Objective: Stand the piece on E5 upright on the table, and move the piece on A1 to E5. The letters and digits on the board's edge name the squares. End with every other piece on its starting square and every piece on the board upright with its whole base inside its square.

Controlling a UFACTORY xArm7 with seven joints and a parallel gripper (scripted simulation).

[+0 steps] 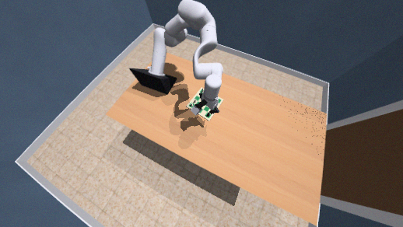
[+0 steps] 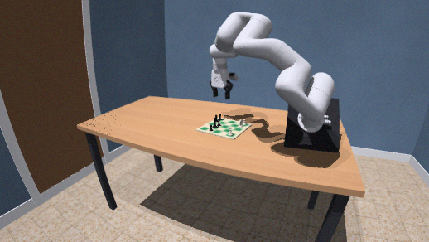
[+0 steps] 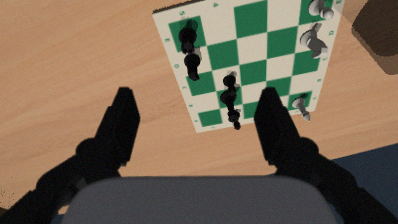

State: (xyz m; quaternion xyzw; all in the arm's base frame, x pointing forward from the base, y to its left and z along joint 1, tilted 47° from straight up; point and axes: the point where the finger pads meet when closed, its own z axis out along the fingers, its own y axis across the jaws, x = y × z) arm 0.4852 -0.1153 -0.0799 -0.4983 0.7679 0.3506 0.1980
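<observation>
Now: the black chess piece 12 cm below my hand, 4 cm to the left of it and 2 cm ahead of it. The rest, counted from my hand: chessboard 14 cm below, 9 cm to the left, 5 cm behind; white chess piece 18 cm to the left, 12 cm below, 11 cm behind; white piece 13 cm behind, 12 cm below, 7 cm to the left.
</observation>
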